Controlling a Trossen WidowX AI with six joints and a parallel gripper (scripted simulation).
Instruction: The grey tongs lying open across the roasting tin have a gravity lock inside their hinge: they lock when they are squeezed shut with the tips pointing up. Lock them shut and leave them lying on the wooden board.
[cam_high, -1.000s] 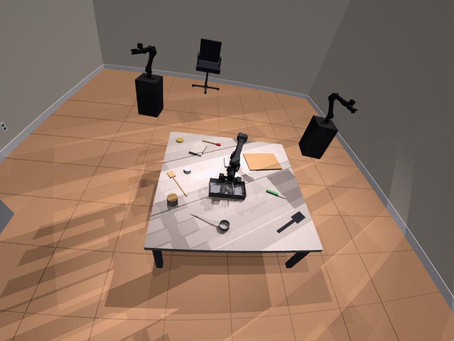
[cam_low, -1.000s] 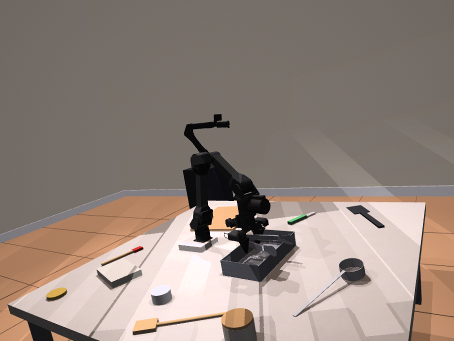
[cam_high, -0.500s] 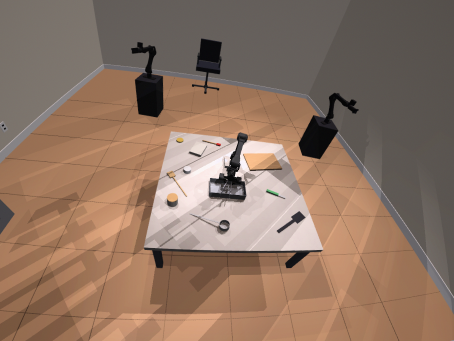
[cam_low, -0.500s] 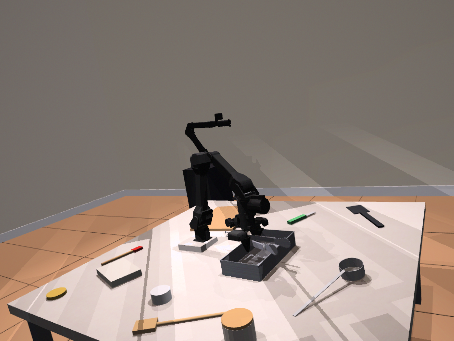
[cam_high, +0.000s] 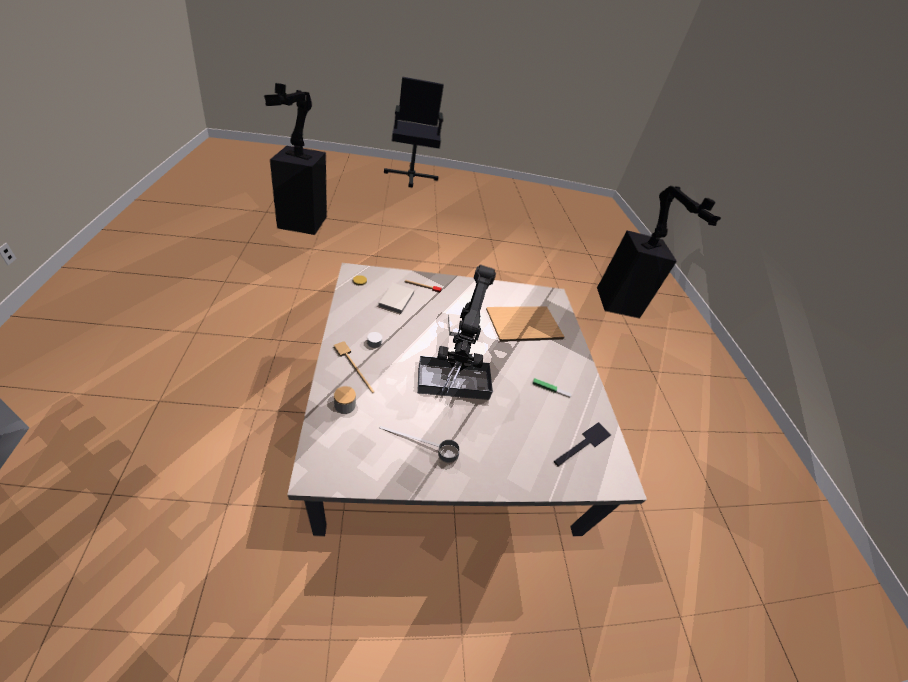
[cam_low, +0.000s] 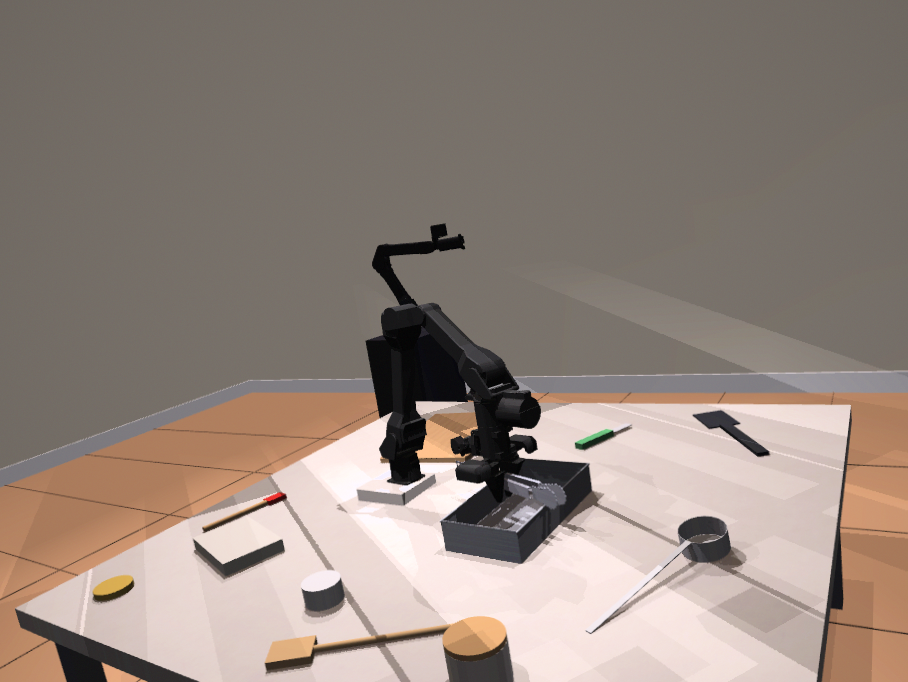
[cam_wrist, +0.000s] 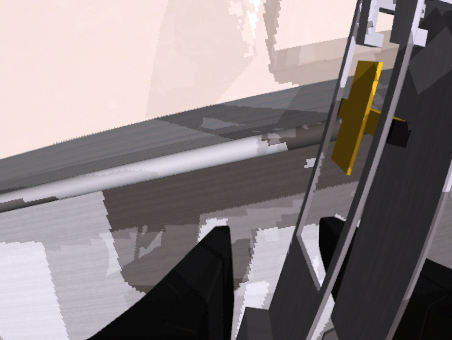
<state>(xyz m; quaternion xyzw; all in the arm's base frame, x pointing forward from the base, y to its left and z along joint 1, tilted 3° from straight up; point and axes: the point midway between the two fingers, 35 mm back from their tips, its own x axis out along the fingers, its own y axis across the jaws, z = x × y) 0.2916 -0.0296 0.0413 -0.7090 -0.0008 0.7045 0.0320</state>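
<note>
The yellow lock piece is 40 mm behind my gripper tip, 40 mm above it and 10 mm to the left of it. From my gripper tip the other things lie so: dark roasting tin: 40 mm ahead; green-handled tool: 450 mm to the left, 20 mm below, 10 mm behind; white puck: 370 mm to the right, 100 mm behind, 10 mm below.
</note>
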